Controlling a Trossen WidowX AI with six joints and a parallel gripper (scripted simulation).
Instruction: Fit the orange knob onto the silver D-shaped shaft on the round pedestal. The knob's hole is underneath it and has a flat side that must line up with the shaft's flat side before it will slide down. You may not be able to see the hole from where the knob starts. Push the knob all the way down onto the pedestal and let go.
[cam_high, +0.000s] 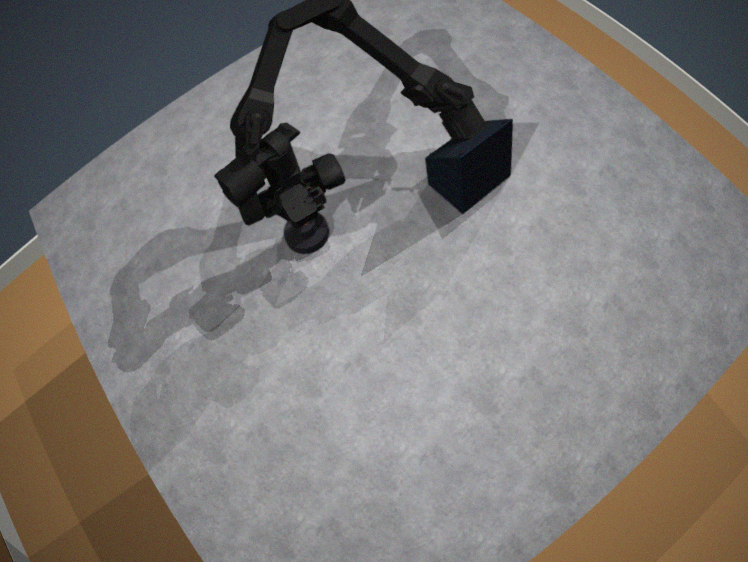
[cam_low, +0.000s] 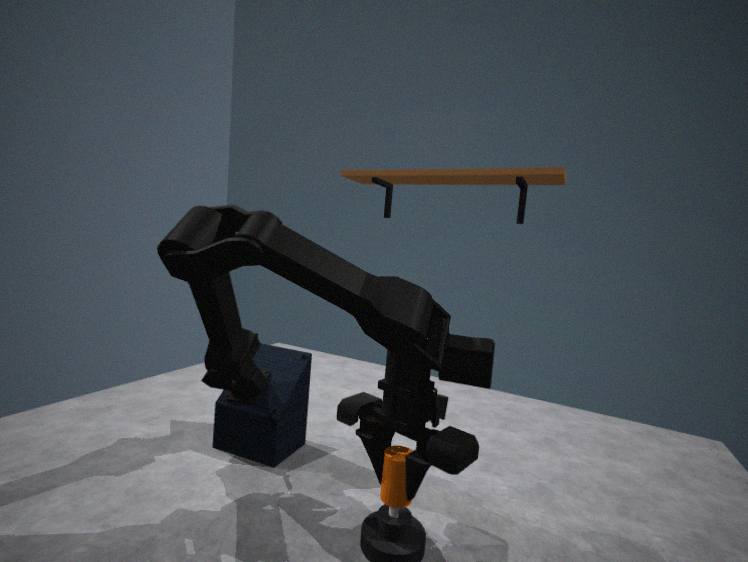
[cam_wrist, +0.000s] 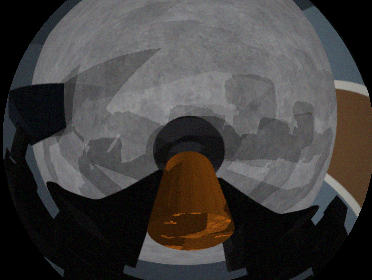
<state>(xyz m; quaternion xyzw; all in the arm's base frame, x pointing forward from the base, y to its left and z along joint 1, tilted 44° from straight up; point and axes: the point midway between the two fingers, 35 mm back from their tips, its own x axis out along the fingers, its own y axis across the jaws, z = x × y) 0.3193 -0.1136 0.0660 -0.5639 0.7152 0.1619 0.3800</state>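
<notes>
The orange knob is 30 mm above my gripper tip. Also, from my gripper tip: round pedestal (40 mm below).
</notes>
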